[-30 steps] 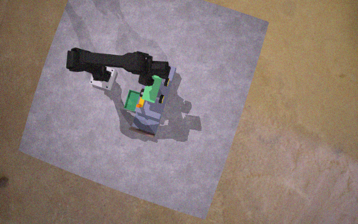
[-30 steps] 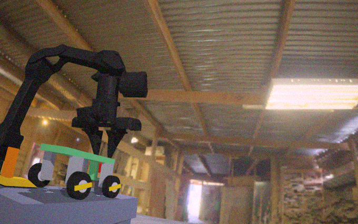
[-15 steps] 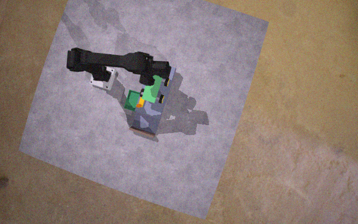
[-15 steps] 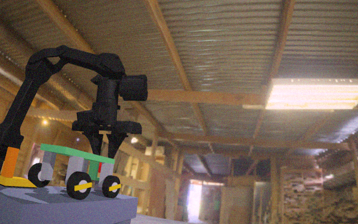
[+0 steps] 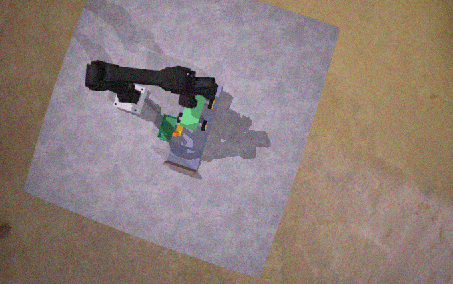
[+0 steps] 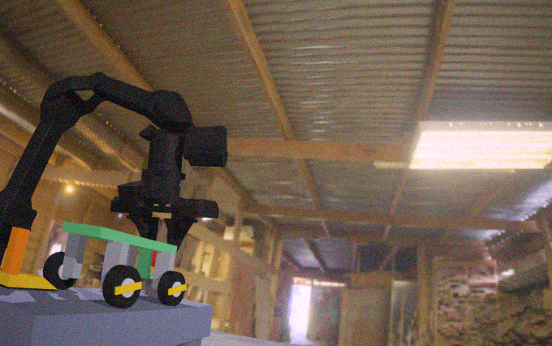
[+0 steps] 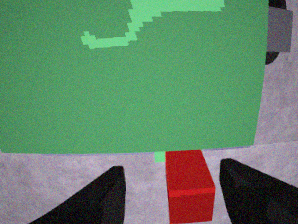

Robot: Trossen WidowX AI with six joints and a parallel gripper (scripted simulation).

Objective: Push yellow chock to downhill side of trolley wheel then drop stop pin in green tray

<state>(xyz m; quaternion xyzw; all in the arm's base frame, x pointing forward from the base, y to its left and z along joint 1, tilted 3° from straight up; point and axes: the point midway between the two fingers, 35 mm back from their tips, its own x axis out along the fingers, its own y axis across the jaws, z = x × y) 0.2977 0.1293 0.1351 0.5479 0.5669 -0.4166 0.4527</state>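
Right now my gripper tip is 10 mm above the stop pin. Round my gripper tip: trolley 100 mm to the right, 30 mm below, 20 mm ahead; green tray 210 mm to the right, 150 mm below, 90 mm behind; yellow chock 200 mm to the right, 60 mm below, 20 mm behind.
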